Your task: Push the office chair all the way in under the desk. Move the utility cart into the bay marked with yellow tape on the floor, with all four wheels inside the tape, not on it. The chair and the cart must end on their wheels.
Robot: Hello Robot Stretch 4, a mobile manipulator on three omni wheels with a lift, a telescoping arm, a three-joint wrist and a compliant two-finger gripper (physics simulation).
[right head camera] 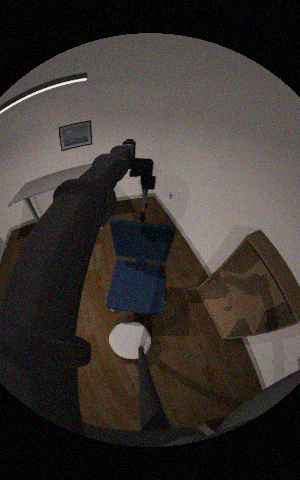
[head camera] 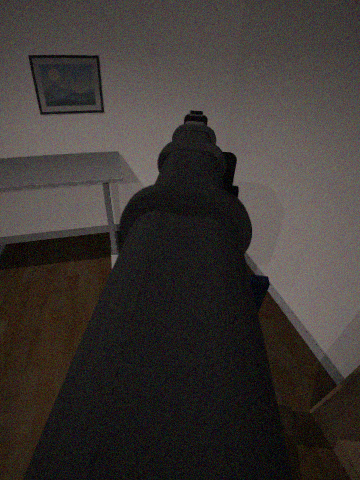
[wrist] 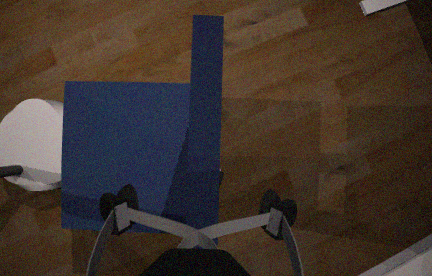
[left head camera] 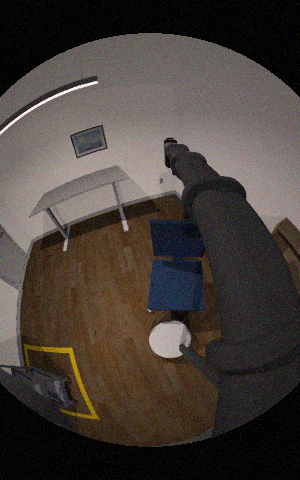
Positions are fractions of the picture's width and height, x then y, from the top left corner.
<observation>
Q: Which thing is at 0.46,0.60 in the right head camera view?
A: A chair seat.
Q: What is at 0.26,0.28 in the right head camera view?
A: A framed picture.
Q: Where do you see a chair seat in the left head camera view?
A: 0.58,0.59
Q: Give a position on a framed picture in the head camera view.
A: At 0.18,0.18
</observation>
